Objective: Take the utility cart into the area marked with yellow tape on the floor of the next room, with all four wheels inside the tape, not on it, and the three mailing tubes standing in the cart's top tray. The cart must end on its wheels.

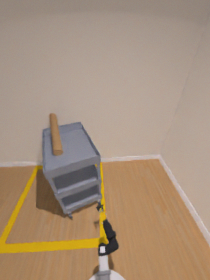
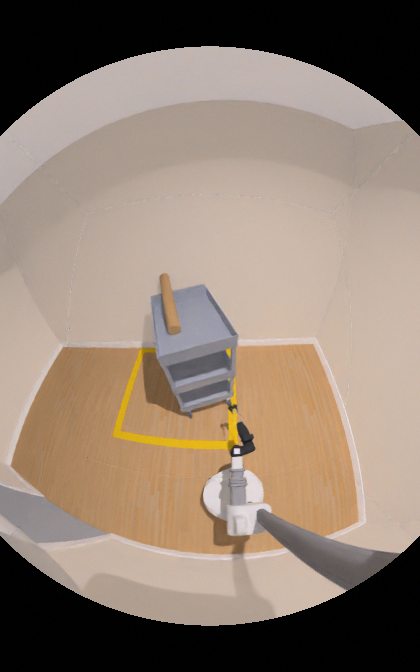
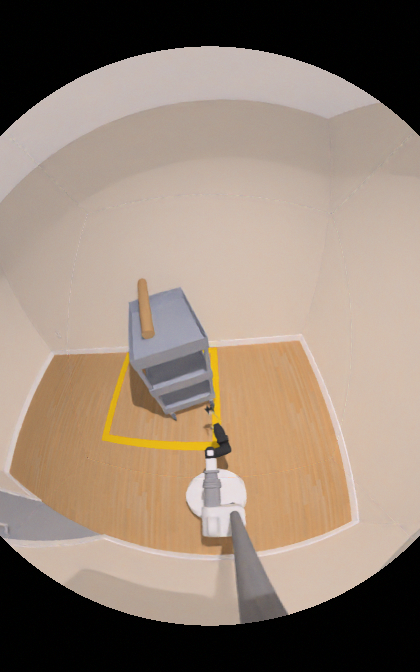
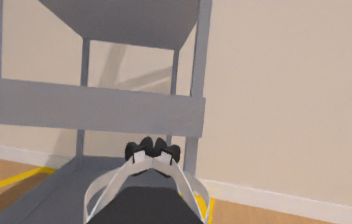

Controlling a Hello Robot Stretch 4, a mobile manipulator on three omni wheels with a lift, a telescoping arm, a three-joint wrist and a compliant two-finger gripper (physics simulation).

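Frame: origin at the robot's base, x right, y back, z down, level; metres.
Seen in the pictures: gripper, between the fingertips: (image 1: 98, 204) (image 4: 152, 149).
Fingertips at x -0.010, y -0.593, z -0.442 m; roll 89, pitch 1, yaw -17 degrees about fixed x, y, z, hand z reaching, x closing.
A point is followed by its place in that frame.
The grey three-tier utility cart (image 1: 75, 145) @(x -0.215, y -1.059, z -0.766 m) (image 2: 200, 320) (image 3: 175, 320) (image 4: 100, 107) @(x -0.179, y -0.751, z -0.473 m) stands upright, turned slightly, over the area outlined in yellow tape (image 1: 50, 246) @(x -0.530, y -0.429, z 0.027 m) (image 2: 175, 443) (image 3: 150, 445). Its near left wheel (image 2: 190, 414) (image 3: 173, 416) is inside the outline; its near right wheel is close to the right tape line, and whether it touches is unclear. The far wheels are hidden. One brown mailing tube (image 1: 55, 135) @(x -0.399, y -1.095, z -0.879 m) (image 2: 169, 305) (image 3: 145, 310) lies along the top tray's left side, its far end past the rim. Two other tubes do not show. My gripper (image 1: 100, 206) @(x -0.010, y -0.593, z -0.442 m) (image 2: 232, 408) (image 3: 209, 410) (image 4: 152, 149) @(x -0.010, y -0.593, z -0.442 m) is shut and empty at the cart's near right side.
The back wall (image 1: 130, 90) @(x 0.448, y -1.549, z -1.174 m) (image 2: 210, 260) is close behind the cart. The right wall (image 1: 197, 125) @(x 1.123, y -1.108, z -0.903 m) (image 2: 390, 300) has a white baseboard. My white base (image 2: 215, 492) (image 3: 195, 495) stands in front of the tape. A grey surface (image 2: 45, 515) (image 3: 45, 520) shows at lower left.
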